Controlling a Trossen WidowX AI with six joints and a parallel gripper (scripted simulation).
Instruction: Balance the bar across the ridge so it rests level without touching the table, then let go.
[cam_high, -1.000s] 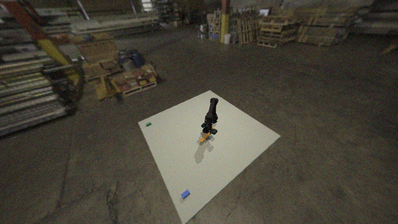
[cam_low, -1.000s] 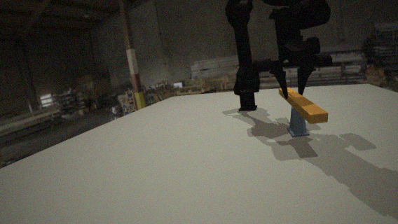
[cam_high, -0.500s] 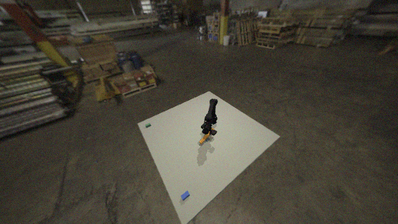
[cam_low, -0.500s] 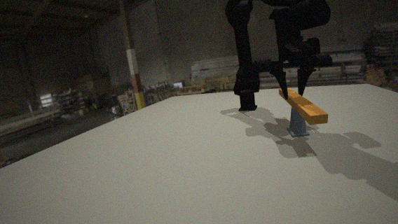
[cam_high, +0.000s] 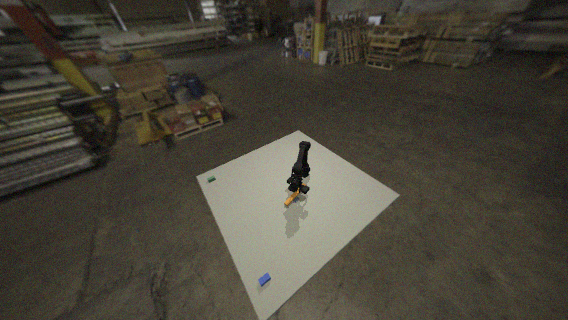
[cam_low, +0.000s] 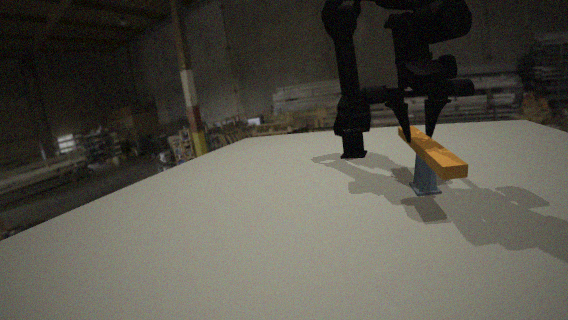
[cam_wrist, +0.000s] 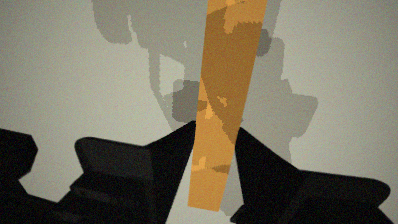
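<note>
Now: the bar 30 mm ahead of my gripper tip and 10 mm to the left of it. From my gripper tip the other things lie so: green block (660 mm to the right, 520 mm ahead, 60 mm below); then blue block (520 mm ahead, 340 mm to the left, 60 mm below).
</note>
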